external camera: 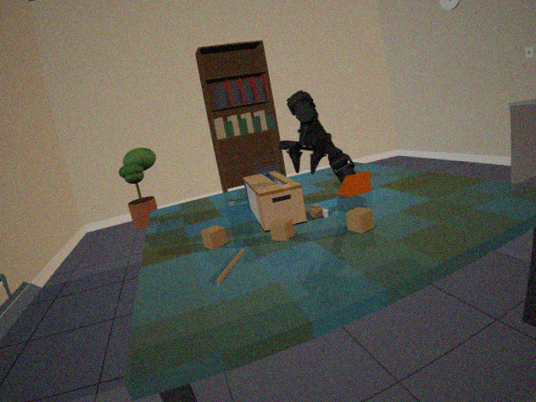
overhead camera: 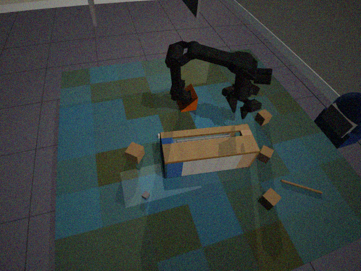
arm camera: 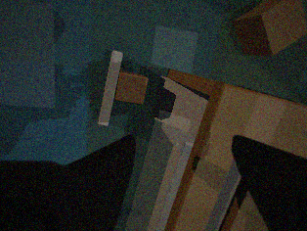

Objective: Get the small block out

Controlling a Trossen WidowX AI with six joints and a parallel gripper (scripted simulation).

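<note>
My gripper tip is 140 mm above the tan block, 20 mm past it and 10 mm to the right of it. Also, from my gripper tip: thin wooden stick (290 mm ahead, 240 mm to the left, 150 mm below); then grey block (420 mm to the right, 250 mm ahead, 150 mm below); then box (150 mm to the right, 90 mm below, 70 mm ahead).
</note>
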